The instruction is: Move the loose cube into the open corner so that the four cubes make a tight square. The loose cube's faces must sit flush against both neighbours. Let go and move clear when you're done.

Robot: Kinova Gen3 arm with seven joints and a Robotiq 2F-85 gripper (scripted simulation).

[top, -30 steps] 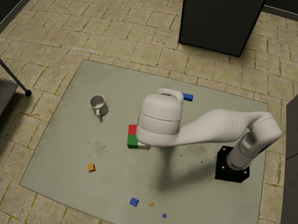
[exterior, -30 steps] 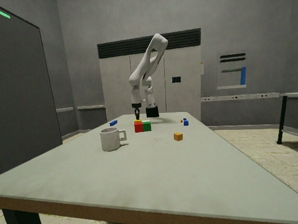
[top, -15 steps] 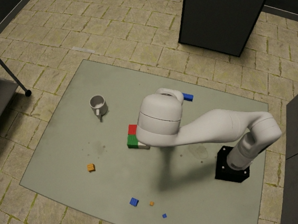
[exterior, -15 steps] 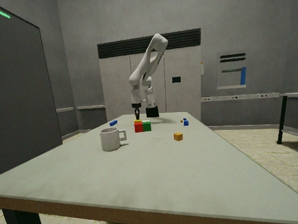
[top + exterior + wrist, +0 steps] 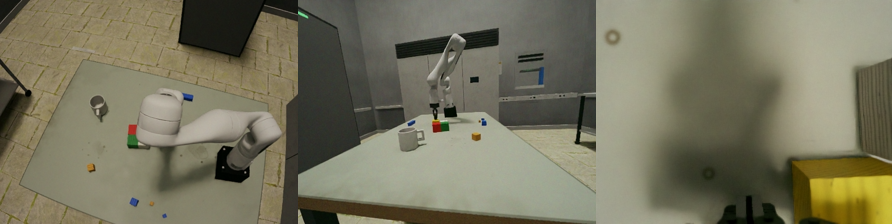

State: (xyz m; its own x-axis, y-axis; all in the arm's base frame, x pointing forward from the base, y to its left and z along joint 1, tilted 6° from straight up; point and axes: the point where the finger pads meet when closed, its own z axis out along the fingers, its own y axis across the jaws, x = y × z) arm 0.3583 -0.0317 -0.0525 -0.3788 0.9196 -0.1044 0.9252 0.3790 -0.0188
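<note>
The yellow cube lies 5 cm ahead of my hand, 2 cm to the left of it and 1 cm below it. From my hand the other things lie so: green cube (12 cm ahead, 11 cm to the left, 1 cm below); then white cube (7 cm ahead, 9 cm to the left, 1 cm below); then red cube (14 cm ahead, 6 cm to the left, 1 cm below).
</note>
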